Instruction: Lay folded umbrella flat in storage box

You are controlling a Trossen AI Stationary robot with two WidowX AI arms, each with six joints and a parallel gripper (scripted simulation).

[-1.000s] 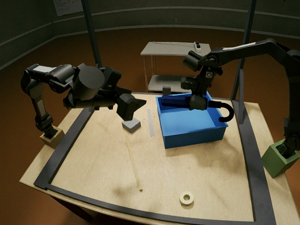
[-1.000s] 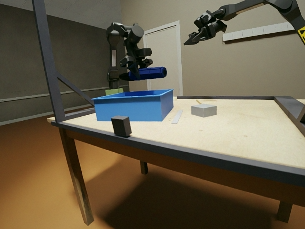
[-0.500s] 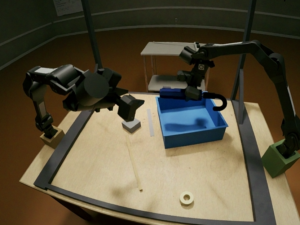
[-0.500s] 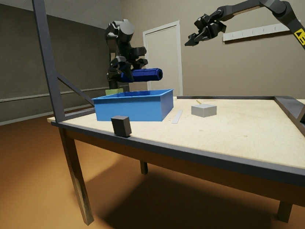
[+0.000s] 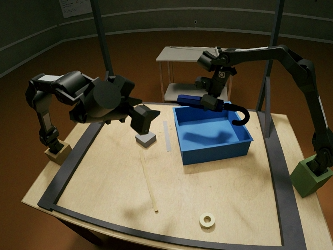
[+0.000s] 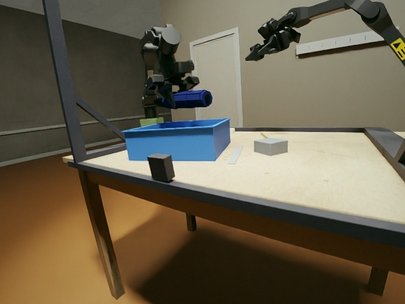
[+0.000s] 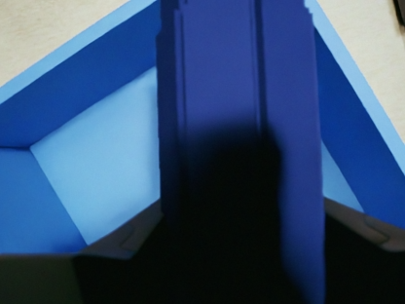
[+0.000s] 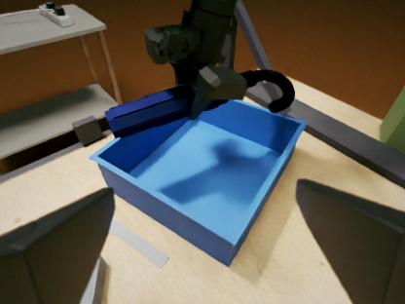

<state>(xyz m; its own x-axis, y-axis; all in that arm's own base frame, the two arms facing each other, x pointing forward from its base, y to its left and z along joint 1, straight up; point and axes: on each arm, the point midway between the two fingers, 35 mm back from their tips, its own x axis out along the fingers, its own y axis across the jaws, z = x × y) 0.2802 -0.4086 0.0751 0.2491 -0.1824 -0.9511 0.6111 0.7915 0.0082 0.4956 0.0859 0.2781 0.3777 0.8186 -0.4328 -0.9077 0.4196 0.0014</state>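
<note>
Now: left hand 2 cm short of the blue storage box, 1 cm to the right of it and 14 cm above it. The rest, counted from my left hand: grey strip: 3 cm ahead, 19 cm to the right, 19 cm below; then grey block: 8 cm ahead, 28 cm to the right, 17 cm below; then umbrella: 3 cm ahead, 1 cm to the left, 1 cm below.
</note>
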